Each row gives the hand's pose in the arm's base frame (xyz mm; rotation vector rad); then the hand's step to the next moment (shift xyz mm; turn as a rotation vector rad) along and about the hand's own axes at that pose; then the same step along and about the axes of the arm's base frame.
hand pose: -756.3 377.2 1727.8 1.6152 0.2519 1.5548
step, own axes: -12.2 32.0 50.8 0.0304 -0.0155 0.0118
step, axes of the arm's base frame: 29.9 -49.5 20.2 0.0230 0.0246 0.0130
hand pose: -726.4 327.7 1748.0 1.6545 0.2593 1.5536
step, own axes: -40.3 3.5 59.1 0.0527 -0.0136 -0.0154
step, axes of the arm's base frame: 43.3 -53.2 -20.5 0.0025 0.0493 0.0275
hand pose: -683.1 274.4 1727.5 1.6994 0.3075 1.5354
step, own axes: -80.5 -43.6 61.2 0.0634 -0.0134 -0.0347
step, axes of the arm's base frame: 51.7 -48.8 -84.1 -0.0128 0.0638 0.0341
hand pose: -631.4 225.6 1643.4 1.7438 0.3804 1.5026
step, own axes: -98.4 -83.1 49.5 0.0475 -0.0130 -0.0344
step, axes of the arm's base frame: 42.7 -30.4 -127.6 -0.0166 0.0528 0.0234
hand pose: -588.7 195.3 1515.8 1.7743 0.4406 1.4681
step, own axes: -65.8 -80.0 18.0 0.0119 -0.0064 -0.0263
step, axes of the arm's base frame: 15.4 -0.4 -104.0 -0.0201 0.0213 0.0041
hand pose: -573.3 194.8 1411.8 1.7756 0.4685 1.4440
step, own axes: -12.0 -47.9 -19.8 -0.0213 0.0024 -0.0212
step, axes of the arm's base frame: -13.0 28.2 -43.2 -0.0265 -0.0093 -0.0111
